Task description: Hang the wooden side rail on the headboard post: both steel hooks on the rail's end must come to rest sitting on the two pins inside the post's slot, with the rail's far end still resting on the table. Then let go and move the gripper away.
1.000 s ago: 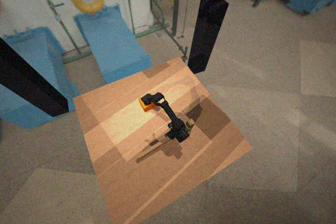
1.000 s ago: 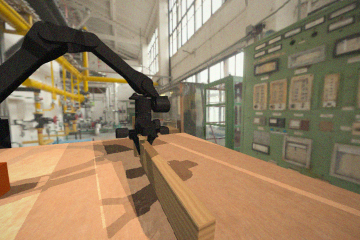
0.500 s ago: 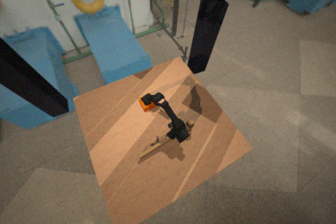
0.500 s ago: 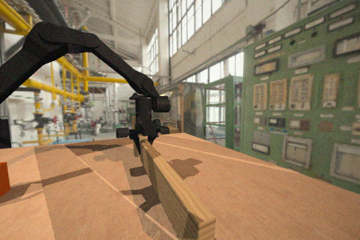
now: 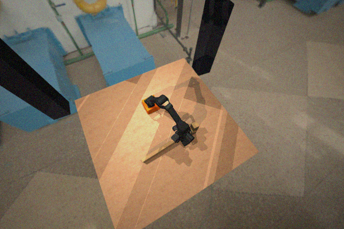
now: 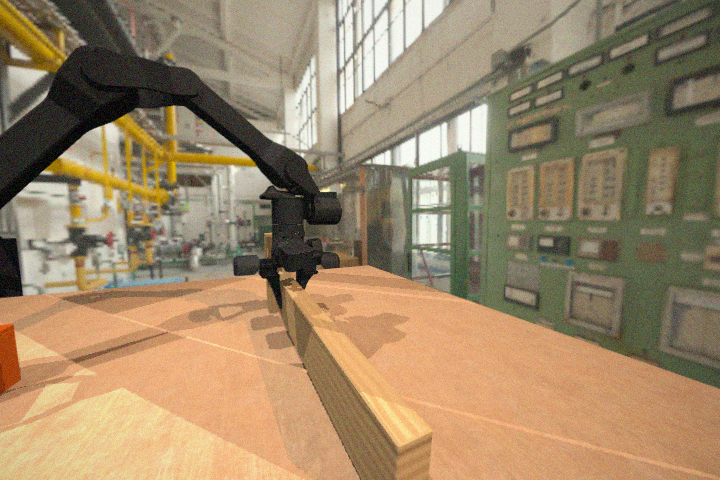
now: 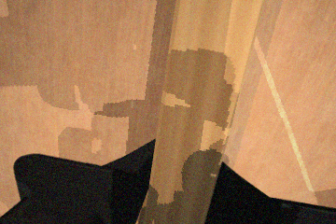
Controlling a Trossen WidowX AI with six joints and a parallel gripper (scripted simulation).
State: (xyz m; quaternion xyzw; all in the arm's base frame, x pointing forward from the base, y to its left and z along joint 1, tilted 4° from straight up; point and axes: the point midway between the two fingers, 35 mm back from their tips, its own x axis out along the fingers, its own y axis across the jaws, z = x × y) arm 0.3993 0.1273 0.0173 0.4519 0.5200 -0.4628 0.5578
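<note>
My gripper tip is 2 cm past the wooden headboard post, 13 cm to the right of it and 4 cm below it.
</note>
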